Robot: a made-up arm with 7 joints. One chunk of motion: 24 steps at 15 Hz.
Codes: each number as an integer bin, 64 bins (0 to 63) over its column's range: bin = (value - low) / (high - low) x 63, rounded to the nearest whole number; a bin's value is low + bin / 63 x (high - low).
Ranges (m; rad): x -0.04..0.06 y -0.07..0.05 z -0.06..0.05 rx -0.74..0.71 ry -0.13..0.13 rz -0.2..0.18
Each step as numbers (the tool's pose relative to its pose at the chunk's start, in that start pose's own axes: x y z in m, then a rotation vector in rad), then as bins.
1 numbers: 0.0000 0.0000 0.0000 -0.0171 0.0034 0.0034
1 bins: 25 37 34 31 32 34
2 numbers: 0.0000 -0.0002 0.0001 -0.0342 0.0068 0.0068
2 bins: 25 37 34 31 33 34
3 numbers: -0.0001 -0.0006 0.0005 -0.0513 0.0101 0.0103
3 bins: 25 36 35 30 34 35
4 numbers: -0.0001 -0.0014 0.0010 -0.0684 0.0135 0.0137
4 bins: 25 36 35 29 35 35
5 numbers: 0.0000 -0.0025 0.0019 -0.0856 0.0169 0.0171
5 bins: 25 35 35 28 36 36
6 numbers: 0.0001 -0.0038 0.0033 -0.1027 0.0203 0.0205
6 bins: 25 35 36 28 36 37
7 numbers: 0.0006 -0.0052 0.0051 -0.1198 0.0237 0.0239
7 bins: 26 34 37 27 37 37
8 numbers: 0.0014 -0.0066 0.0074 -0.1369 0.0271 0.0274
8 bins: 26 33 39 26 38 38
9 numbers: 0.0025 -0.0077 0.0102 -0.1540 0.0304 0.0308
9 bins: 27 33 40 25 39 38
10 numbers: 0.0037 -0.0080 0.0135 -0.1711 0.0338 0.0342
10 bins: 28 33 42 25 40 39
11 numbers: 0.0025 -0.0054 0.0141 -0.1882 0.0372 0.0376
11 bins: 27 34 42 24 41 39
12 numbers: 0.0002 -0.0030 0.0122 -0.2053 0.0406 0.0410
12 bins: 25 35 41 23 41 40
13 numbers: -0.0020 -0.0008 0.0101 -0.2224 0.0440 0.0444
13 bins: 24 36 40 22 42 41
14 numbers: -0.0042 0.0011 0.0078 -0.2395 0.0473 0.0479
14 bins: 23 37 39 22 43 41
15 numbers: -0.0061 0.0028 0.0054 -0.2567 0.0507 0.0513
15 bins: 21 38 37 21 44 42
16 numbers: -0.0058 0.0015 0.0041 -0.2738 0.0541 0.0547
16 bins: 22 38 37 20 45 42
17 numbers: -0.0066 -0.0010 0.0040 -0.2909 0.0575 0.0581
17 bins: 21 36 37 20 45 43
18 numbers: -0.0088 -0.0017 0.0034 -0.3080 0.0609 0.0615
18 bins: 20 36 36 19 46 43
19 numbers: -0.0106 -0.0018 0.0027 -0.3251 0.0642 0.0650
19 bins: 19 36 36 18 47 44
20 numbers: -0.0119 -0.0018 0.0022 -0.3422 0.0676 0.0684
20 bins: 18 36 36 17 48 44
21 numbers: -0.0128 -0.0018 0.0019 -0.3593 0.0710 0.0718
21 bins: 17 36 35 17 49 45
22 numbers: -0.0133 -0.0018 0.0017 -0.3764 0.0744 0.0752
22 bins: 17 36 35 16 50 46
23 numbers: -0.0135 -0.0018 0.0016 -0.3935 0.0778 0.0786
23 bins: 17 36 35 15 50 46
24 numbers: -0.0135 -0.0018 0.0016 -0.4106 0.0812 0.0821
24 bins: 17 36 35 14 51 47
